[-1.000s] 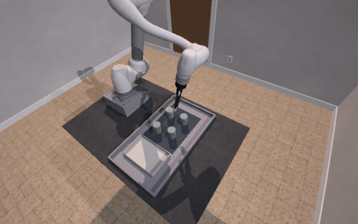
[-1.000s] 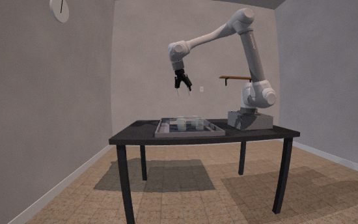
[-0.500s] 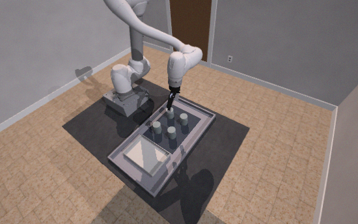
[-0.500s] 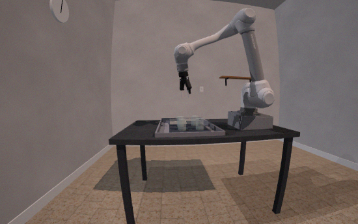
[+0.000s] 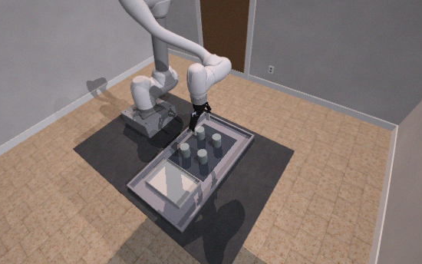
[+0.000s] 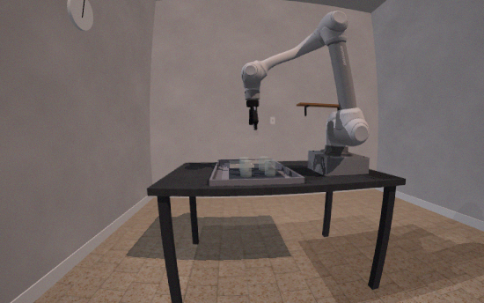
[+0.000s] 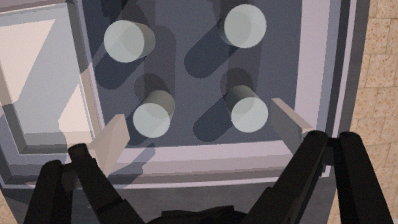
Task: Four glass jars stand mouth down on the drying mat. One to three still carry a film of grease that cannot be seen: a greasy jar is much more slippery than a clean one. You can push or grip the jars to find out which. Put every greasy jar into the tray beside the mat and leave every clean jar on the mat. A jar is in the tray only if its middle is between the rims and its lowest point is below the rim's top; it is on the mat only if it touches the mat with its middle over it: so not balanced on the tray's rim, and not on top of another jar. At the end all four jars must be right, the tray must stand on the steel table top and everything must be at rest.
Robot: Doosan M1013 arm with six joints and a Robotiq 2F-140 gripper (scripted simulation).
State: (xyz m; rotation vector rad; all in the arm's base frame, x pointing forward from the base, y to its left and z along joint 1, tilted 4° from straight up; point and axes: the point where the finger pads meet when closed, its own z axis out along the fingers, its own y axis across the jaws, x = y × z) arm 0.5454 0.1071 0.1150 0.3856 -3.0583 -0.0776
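My gripper is now 240 mm above the dark drying mat. Also, from my hand: tray 60 mm ahead, 320 mm to the right, 230 mm below.
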